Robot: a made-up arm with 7 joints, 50 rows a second.
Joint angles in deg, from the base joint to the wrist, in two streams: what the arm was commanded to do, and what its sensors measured. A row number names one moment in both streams.
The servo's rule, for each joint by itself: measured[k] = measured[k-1] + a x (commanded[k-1-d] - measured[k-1]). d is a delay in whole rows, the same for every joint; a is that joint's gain. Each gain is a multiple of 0.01, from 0.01 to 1. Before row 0 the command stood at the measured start. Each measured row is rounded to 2 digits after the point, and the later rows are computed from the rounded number. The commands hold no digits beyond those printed.
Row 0, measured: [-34.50, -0.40, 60.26, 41.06, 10.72, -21.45, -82.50]
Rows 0 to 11, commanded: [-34.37, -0.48, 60.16, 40.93, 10.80, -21.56, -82.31]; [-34.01, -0.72, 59.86, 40.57, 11.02, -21.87, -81.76]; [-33.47, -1.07, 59.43, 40.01, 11.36, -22.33, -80.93]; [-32.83, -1.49, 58.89, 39.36, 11.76, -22.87, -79.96]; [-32.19, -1.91, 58.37, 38.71, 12.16, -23.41, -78.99]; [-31.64, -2.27, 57.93, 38.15, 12.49, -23.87, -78.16]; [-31.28, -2.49, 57.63, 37.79, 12.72, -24.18, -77.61]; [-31.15, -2.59, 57.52, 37.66, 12.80, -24.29, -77.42]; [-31.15, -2.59, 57.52, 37.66, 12.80, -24.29, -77.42]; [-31.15, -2.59, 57.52, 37.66, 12.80, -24.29, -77.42]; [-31.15, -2.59, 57.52, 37.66, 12.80, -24.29, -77.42]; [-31.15, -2.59, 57.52, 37.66, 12.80, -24.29, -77.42]
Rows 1 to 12, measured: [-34.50, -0.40, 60.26, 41.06, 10.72, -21.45, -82.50]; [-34.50, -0.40, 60.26, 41.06, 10.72, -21.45, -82.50]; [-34.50, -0.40, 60.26, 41.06, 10.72, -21.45, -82.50]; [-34.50, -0.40, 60.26, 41.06, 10.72, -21.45, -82.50]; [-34.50, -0.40, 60.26, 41.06, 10.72, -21.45, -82.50]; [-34.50, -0.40, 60.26, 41.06, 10.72, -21.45, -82.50]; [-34.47, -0.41, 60.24, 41.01, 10.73, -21.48, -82.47]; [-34.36, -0.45, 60.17, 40.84, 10.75, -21.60, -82.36]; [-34.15, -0.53, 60.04, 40.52, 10.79, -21.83, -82.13]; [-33.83, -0.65, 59.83, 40.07, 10.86, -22.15, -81.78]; [-33.44, -0.81, 59.57, 39.54, 10.95, -22.54, -81.33]; [-33.01, -1.00, 59.27, 39.00, 11.06, -22.95, -80.82]
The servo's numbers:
d 6
a 0.24 0.13 0.18 0.39 0.07 0.31 0.16

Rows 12 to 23, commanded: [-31.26, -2.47, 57.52, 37.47, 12.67, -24.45, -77.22]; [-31.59, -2.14, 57.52, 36.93, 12.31, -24.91, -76.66]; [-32.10, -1.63, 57.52, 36.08, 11.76, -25.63, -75.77]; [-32.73, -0.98, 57.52, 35.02, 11.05, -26.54, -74.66]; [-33.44, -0.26, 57.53, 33.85, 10.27, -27.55, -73.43]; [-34.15, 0.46, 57.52, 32.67, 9.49, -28.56, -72.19]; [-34.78, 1.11, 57.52, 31.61, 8.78, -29.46, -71.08]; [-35.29, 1.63, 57.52, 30.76, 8.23, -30.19, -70.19]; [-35.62, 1.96, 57.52, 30.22, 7.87, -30.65, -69.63]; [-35.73, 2.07, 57.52, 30.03, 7.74, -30.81, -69.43]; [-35.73, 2.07, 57.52, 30.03, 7.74, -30.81, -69.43]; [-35.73, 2.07, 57.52, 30.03, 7.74, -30.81, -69.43]
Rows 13 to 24, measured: [-32.59, -1.19, 58.97, 38.53, 11.18, -23.33, -80.31]; [-32.24, -1.37, 58.71, 38.19, 11.29, -23.63, -79.85]; [-31.98, -1.53, 58.50, 37.98, 11.40, -23.83, -79.46]; [-31.78, -1.67, 58.32, 37.86, 11.50, -23.97, -79.13]; [-31.63, -1.79, 58.18, 37.78, 11.59, -24.07, -78.86]; [-31.51, -1.89, 58.06, 37.73, 11.67, -24.14, -78.63]; [-31.45, -1.97, 57.96, 37.63, 11.74, -24.24, -78.40]; [-31.48, -1.99, 57.88, 37.36, 11.78, -24.45, -78.12]; [-31.63, -1.94, 57.82, 36.86, 11.78, -24.82, -77.74]; [-31.89, -1.82, 57.77, 36.14, 11.73, -25.35, -77.25]; [-32.26, -1.62, 57.73, 35.25, 11.63, -26.03, -76.64]; [-32.71, -1.35, 57.69, 34.24, 11.48, -26.81, -75.93]
